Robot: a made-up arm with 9 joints. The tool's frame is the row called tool.
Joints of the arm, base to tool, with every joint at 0 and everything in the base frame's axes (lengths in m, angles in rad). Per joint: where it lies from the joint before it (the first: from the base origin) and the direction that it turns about. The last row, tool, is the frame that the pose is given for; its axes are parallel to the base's.
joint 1: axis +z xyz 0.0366 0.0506 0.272
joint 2: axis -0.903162 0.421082 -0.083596 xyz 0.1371 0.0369 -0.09
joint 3: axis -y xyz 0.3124 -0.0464 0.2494
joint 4: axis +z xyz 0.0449 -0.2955 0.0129
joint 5: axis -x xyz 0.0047 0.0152 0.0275
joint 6: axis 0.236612 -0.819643 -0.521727 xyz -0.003 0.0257 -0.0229
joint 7: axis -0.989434 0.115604 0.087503 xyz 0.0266 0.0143 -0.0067
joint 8: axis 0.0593 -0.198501 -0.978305 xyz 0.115 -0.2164 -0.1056
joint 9: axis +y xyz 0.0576 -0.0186 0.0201
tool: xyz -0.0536 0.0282 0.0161
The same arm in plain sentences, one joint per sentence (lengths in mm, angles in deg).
The arm has nine revolute joints in a row. What follows holds with every joint at zero, and every direction is one of the base frame's.
The first joint is mounted 36.6 mm along +x and 50.6 mm along +y and 272 mm along +z from the base frame's origin and turns about +z.
The second joint is mounted 137.1 mm along +x and 36.9 mm along +y and 90 mm along -z from the first joint and turns about the direction (-0.903162, 0.421082, -0.083596).
The third joint is mounted 312.4 mm along +x and 46.4 mm along -y and 249.4 mm along +z from the second joint and turns about -y.
The fourth joint is mounted 44.9 mm along +x and 295.5 mm along -y and 12.9 mm along +z from the third joint and turns about +z.
The fifth joint is mounted 4.7 mm along +x and 15.2 mm along +y and 27.5 mm along +z from the fourth joint and turns about -x.
The sixth joint is mounted 3 mm along -x and 25.7 mm along +y and 22.9 mm along -z from the fifth joint and turns about the direction (0.236612, -0.819643, -0.521727).
The seventh joint is mounted 26.6 mm along +x and 14.3 mm along +y and 6.7 mm along -z from the sixth joint and turns about the direction (-0.989434, 0.115604, 0.087503).
The eighth joint is mounted 115 mm along +x and 216.4 mm along -y and 105.6 mm along -z from the seventh joint and turns about the direction (0.0593, -0.198501, -0.978305).
The ninth joint is mounted 57.6 mm along +x and 18.6 mm along -y and 20.1 mm along +z from the eighth joint and turns about +y.
The tool frame, which is the frame that the pose is given for, is mounted 53.6 mm along -x and 28.2 mm along +y and 16.1 mm along +z from the ninth joint; its axes are parallel to the base frame's.

